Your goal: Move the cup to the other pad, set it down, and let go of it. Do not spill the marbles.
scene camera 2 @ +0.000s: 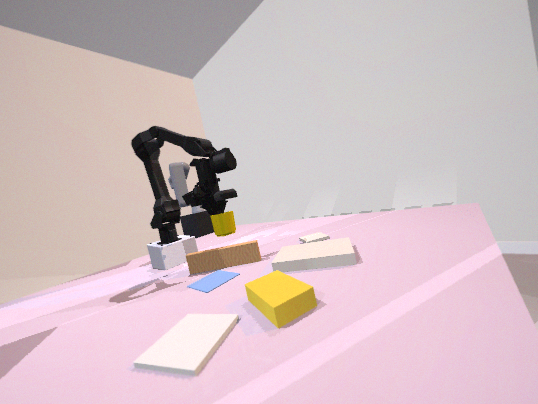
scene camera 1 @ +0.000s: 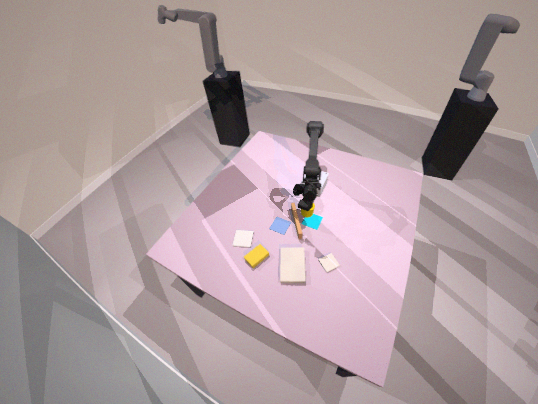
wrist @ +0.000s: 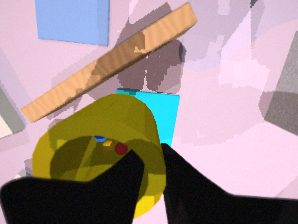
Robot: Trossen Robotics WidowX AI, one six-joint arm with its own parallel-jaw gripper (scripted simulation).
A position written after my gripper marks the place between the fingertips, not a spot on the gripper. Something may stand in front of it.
I see my gripper (scene camera 2: 218, 224), a yellow cup (wrist: 68, 151), a large cream slab (scene camera 2: 338, 252), a yellow block (scene camera 2: 281, 298), a wooden block (scene camera 2: 248, 252) and a cyan pad (wrist: 164, 106).
The large cream slab shows as well in scene camera 1 (scene camera 1: 292, 259). My gripper shows as well in the wrist view (wrist: 152, 147). The wooden block is seen too in the wrist view (wrist: 169, 28). The wrist view does not show the yellow block: it is out of frame.
